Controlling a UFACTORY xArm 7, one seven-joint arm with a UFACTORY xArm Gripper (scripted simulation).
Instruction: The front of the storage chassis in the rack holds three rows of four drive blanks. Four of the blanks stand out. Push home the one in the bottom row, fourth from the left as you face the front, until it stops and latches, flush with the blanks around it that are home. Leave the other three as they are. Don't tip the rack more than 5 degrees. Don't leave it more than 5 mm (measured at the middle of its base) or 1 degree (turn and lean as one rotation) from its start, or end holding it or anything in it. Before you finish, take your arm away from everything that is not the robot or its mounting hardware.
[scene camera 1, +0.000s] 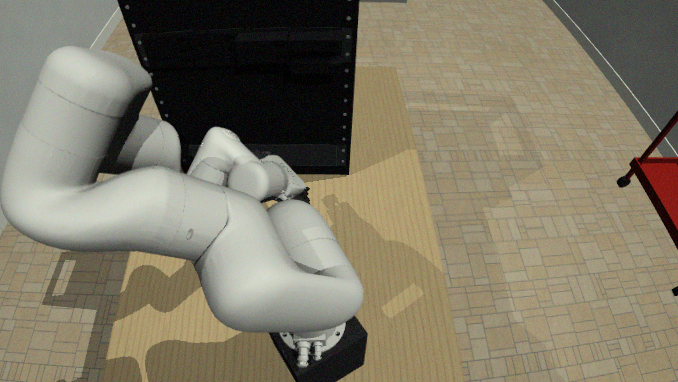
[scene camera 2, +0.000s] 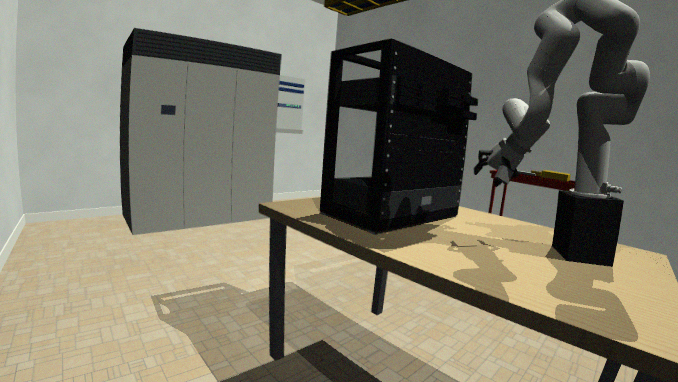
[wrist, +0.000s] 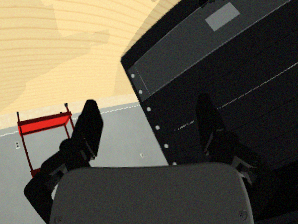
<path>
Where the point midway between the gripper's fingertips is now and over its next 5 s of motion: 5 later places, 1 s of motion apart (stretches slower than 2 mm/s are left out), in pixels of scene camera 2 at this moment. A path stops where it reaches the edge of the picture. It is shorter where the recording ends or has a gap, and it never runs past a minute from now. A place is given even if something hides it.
My gripper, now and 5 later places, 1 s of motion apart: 485, 178; 474, 134; 474, 109; 474, 103; 481, 106; 481, 110
</path>
